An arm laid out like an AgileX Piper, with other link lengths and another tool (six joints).
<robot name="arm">
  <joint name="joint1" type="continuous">
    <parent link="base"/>
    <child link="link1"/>
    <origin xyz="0 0 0.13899"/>
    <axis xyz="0 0 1"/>
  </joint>
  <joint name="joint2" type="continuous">
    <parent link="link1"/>
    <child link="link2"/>
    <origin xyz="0 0 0"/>
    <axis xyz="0 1 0"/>
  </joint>
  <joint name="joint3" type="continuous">
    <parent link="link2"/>
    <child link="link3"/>
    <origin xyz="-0.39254 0 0.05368"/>
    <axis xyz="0 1 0"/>
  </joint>
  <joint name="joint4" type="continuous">
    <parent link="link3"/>
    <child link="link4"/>
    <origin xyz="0.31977 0 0.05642"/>
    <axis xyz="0.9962 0 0.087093"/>
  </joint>
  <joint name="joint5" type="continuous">
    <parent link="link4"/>
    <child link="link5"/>
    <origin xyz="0 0 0"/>
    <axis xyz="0 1 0"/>
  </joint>
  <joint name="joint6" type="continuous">
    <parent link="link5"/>
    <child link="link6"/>
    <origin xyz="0.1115 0 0.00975"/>
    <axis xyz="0.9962 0 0.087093"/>
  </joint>
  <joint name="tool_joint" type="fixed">
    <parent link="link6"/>
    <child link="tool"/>
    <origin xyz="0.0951 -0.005 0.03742" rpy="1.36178 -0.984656 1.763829"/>
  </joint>
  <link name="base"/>
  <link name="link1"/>
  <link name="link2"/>
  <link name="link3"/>
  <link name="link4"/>
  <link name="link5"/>
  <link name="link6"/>
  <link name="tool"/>
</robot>
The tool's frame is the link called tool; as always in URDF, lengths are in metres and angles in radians. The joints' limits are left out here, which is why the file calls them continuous.
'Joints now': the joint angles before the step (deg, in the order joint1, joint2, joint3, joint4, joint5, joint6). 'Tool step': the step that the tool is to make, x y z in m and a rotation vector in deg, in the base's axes. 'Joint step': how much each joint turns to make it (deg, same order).
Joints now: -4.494, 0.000, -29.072, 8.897, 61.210, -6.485
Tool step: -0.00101, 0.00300, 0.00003, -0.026, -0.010, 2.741
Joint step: 2.675, -0.001, -0.001, 0.054, 0.001, -0.079
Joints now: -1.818, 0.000, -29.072, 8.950, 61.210, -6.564
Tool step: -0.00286, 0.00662, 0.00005, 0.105, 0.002, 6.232
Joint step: 6.161, 0.001, 0.000, 0.127, 0.000, 0.000
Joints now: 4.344, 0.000, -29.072, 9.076, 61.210, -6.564
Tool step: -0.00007, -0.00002, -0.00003, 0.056, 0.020, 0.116
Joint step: 0.198, 0.000, 0.000, -0.054, 0.000, 0.116
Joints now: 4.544, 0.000, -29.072, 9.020, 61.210, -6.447
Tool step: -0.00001, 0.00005, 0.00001, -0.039, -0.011, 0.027
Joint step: -0.002, -0.001, 0.000, 0.009, 0.000, -0.053
